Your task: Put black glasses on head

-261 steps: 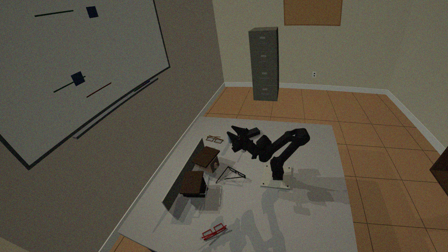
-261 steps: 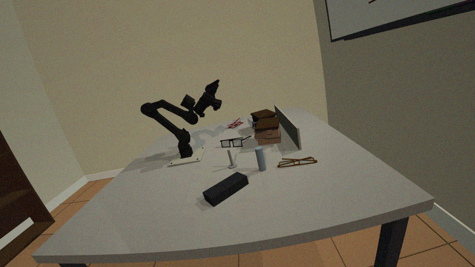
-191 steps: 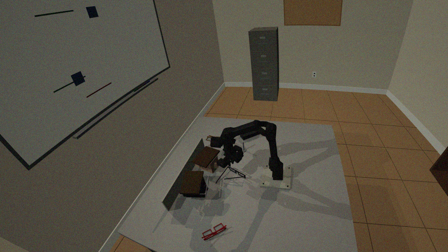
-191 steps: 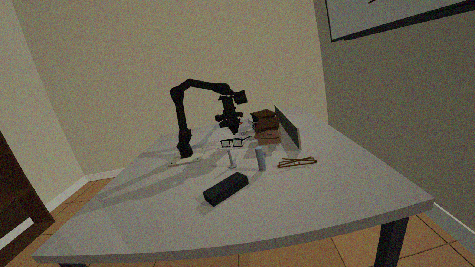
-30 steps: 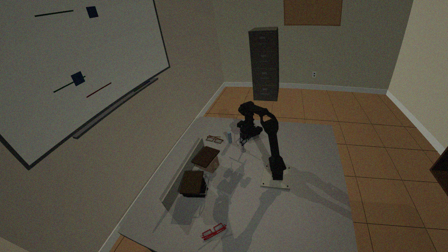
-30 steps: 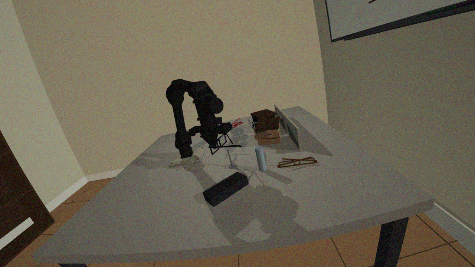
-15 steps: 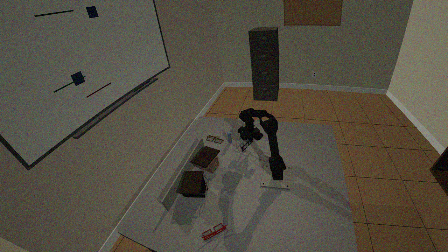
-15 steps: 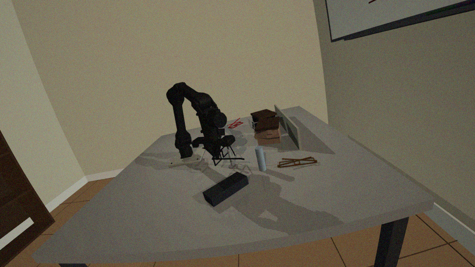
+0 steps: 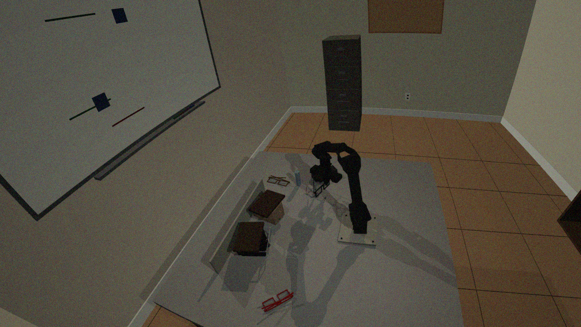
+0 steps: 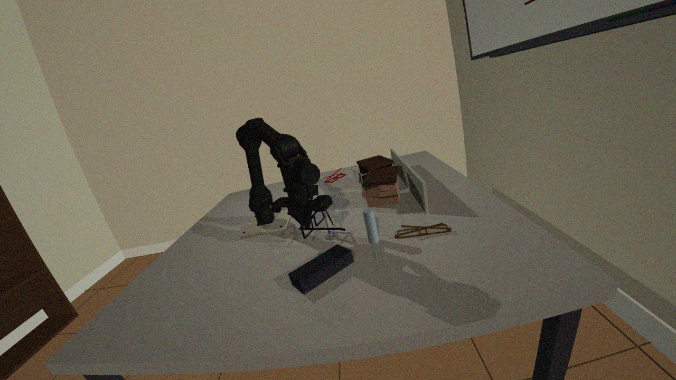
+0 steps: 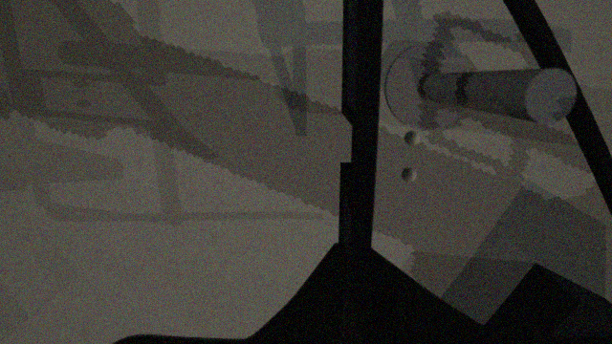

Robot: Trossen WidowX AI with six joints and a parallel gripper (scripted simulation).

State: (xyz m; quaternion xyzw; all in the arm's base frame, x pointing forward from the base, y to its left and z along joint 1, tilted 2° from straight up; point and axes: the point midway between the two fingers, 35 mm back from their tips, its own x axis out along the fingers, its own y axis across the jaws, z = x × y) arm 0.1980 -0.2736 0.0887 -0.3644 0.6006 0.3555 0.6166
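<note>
Now: gripper tip 60 mm short of the grey post, 30 mm to the right of it and 30 mm above it. The rest, counted from my gripper tip: panel: 410 mm ahead, 320 mm to the left; pale blue cylinder: 180 mm ahead, 60 mm to the right, 10 mm below; dark box: 30 mm ahead, 160 mm to the right, 40 mm below.
</note>
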